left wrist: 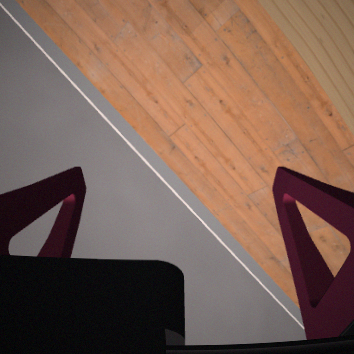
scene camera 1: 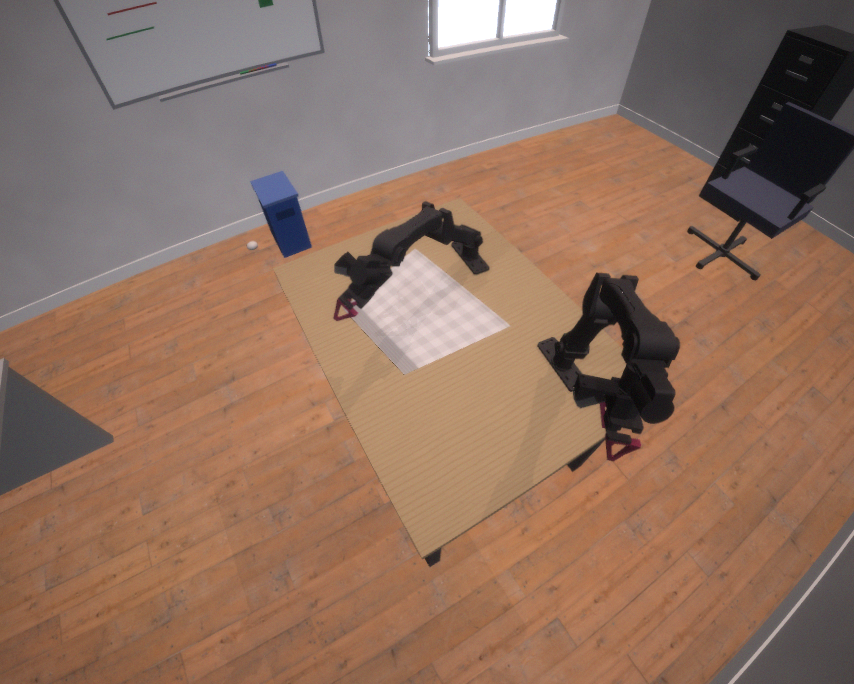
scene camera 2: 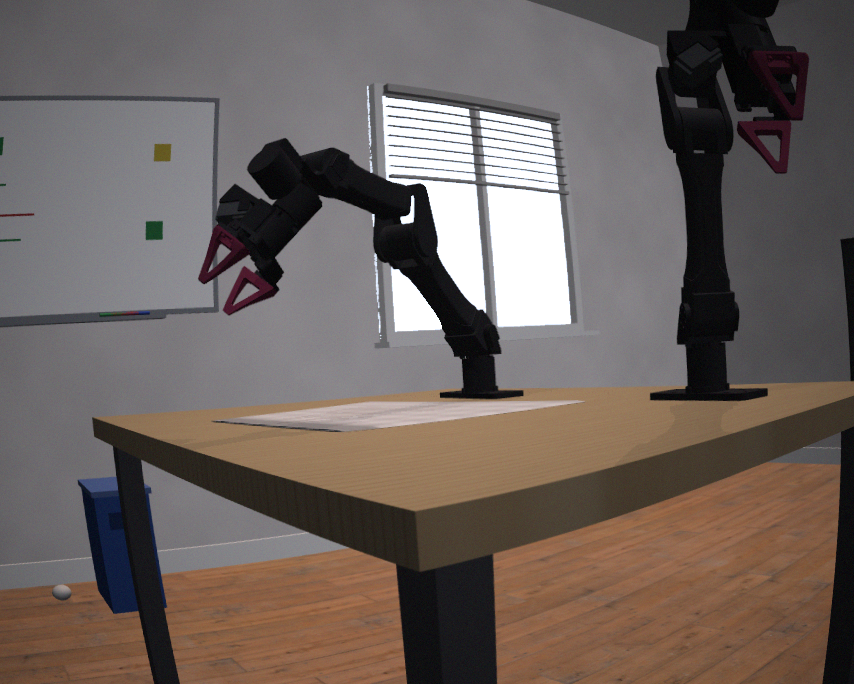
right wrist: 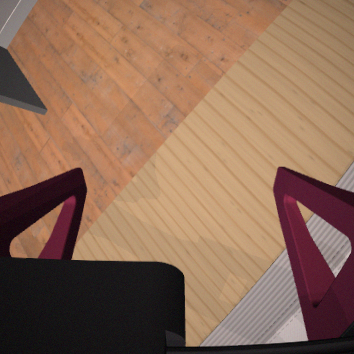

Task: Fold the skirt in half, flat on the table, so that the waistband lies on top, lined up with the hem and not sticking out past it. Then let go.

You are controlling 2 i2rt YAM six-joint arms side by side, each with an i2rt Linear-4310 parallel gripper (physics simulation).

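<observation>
The pale checked skirt (scene camera 1: 434, 313) (scene camera 2: 399, 414) lies flat and open on the table (scene camera 1: 456, 441) (scene camera 2: 456, 470). Its ribbed waistband (right wrist: 260, 300) runs along the skirt's lower-left edge in scene camera 1. The wider hem is at the opposite side, toward the arm bases. My right gripper (scene camera 1: 345, 312) (scene camera 2: 215, 297) (right wrist: 179, 177) is open and empty, high above the table near the waistband's upper-left corner in scene camera 1. My left gripper (scene camera 1: 608, 438) (scene camera 2: 789, 142) (left wrist: 178, 177) is open and empty, high up near the table's right corner, far from the skirt.
The right arm reaches over the skirt's upper-left side in scene camera 1. The left arm's base (scene camera 1: 558, 363) (scene camera 2: 708, 394) stands on the table to the right of the skirt. A blue bin (scene camera 1: 285, 217) (scene camera 2: 121, 545) and a small white ball (scene camera 1: 252, 245) (scene camera 2: 62, 592) are on the floor beyond the table.
</observation>
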